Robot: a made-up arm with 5 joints. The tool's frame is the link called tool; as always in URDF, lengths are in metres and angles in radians.
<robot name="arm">
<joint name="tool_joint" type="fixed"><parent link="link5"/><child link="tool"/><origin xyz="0 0 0" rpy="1.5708 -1.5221 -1.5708"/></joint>
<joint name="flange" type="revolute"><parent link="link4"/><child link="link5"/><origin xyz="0.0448 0.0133 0"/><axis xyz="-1 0 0"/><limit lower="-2.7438" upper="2.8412" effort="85" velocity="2.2"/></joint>
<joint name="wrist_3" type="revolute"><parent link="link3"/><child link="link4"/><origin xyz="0.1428 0 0.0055"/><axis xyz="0 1 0"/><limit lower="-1.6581" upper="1.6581" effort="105" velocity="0.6"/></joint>
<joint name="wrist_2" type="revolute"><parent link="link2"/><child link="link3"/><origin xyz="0.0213 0 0.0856"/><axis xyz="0 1 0"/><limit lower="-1.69" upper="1.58" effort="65" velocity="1.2"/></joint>
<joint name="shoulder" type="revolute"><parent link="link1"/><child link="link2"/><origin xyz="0.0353 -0.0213 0.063"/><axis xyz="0 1 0"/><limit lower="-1.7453" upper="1.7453" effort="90" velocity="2.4"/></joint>
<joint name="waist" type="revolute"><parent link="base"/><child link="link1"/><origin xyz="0.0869 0 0.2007"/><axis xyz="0 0 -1"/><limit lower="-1.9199" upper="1.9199" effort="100" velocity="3"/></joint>
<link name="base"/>
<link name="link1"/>
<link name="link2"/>
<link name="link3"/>
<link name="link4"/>
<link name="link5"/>
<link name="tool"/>
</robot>
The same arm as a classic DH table. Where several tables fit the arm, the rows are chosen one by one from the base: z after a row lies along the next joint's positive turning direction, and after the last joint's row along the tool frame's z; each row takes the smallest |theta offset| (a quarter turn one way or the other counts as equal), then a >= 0, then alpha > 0; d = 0 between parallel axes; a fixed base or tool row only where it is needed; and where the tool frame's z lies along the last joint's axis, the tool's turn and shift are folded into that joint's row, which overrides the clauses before.
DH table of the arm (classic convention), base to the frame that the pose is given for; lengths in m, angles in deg. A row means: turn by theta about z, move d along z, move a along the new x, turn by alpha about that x. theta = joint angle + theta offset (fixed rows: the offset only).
base (fixed): a 0.0869  alpha 180  d 0  theta_offset 0
waist: a 0.0353  alpha 90  d -0.2637  theta_offset 0
shoulder: a 0.0882  alpha 0  d 0  theta_offset -76.03
wrist_2: a 0.1429  alpha 0  d 0  theta_offset 73.82
wrist_3: a 0  alpha 90  d -0.008  theta_offset -87.79
flange: a 0  alpha 0  d -0.0448  theta_offset -2.79
Joint limits (deg, base to tool): -110..110 -100..100 -96.83..90.53 -95..95 -157.21..162.79

